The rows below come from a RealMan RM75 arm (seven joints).
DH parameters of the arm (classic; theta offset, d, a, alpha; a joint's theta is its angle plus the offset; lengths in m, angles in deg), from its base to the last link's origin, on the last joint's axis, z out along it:
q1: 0 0.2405 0 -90
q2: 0 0 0 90
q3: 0 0.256 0 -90
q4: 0 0 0 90
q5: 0 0.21 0 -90
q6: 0 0 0 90
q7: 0 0.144 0 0
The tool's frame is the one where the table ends.
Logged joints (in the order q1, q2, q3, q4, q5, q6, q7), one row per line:
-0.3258 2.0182 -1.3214 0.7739 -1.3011 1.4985 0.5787
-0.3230 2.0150 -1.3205 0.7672 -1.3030 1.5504 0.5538
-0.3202 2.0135 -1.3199 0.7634 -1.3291 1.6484 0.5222
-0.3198 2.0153 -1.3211 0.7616 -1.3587 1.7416 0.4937
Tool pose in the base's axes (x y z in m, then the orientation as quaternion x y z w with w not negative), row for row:
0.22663 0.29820 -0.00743 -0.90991 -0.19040 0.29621 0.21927
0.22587 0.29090 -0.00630 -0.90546 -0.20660 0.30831 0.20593
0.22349 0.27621 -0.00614 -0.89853 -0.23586 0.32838 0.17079
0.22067 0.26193 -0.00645 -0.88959 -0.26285 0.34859 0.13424
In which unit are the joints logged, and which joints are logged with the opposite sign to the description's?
The joints are logged in radians. Opposite sign: q1, q4, q6.
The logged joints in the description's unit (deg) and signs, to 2 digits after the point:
18.67 115.63 -75.71 -44.34 -74.55 -85.86 33.16
18.51 115.45 -75.66 -43.96 -74.66 -88.83 31.73
18.35 115.37 -75.62 -43.74 -76.15 -94.45 29.92
18.32 115.47 -75.69 -43.64 -77.85 -99.79 28.29

